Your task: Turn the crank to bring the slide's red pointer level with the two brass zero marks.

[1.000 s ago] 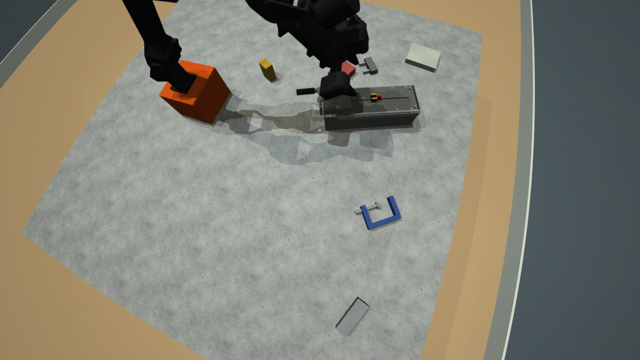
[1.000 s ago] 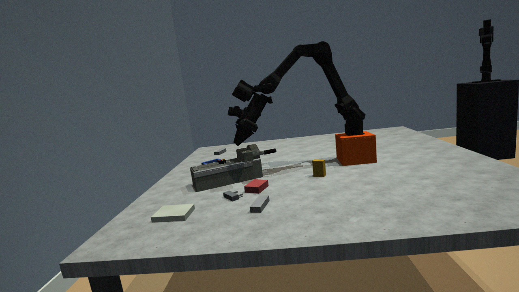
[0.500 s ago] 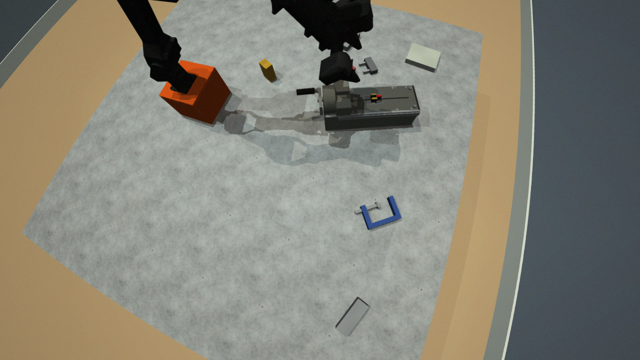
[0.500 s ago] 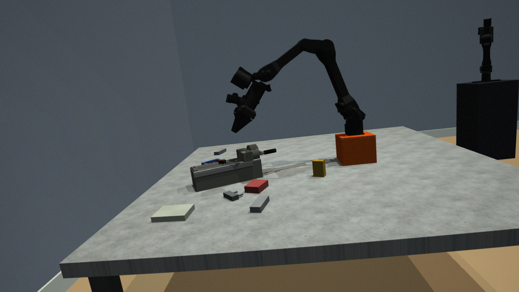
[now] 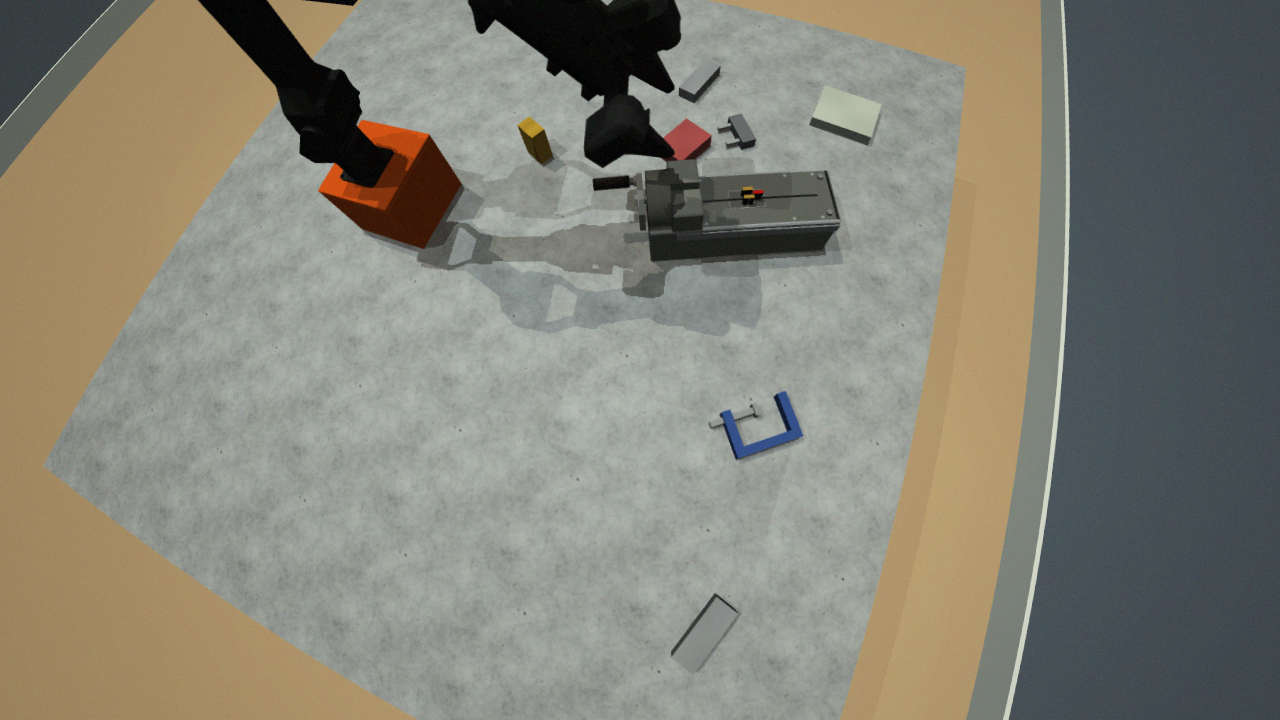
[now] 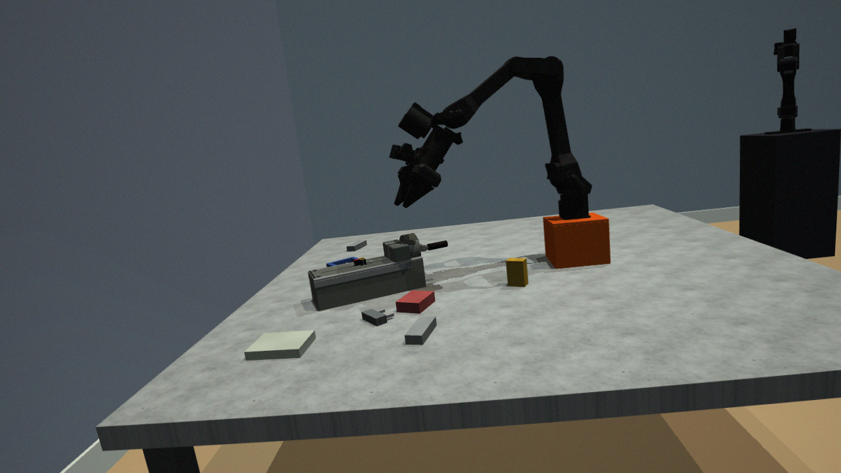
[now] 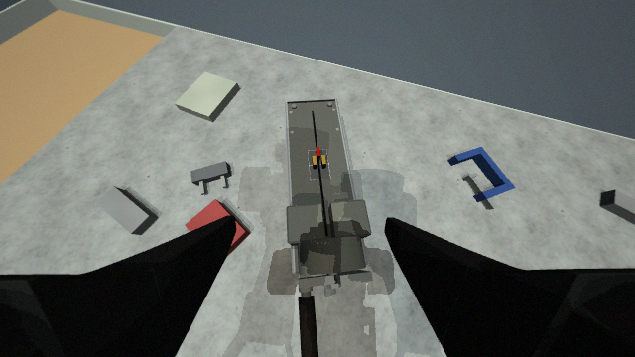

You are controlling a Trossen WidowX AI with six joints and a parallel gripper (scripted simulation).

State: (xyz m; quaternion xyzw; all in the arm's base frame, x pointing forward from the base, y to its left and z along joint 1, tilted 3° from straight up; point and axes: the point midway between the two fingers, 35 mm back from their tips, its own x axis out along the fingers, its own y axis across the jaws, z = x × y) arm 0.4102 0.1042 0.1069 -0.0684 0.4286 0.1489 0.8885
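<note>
Right now my gripper tip is 80 mm past the black crank handle, 20 mm to the left of it and 110 mm above it. From my gripper tip the other things lie so: red pointer: 120 mm ahead, 30 mm to the left, 120 mm below; grey bracket: 50 mm ahead, 200 mm to the left, 190 mm below; red block: 30 mm behind, 150 mm to the left, 190 mm below.
</note>
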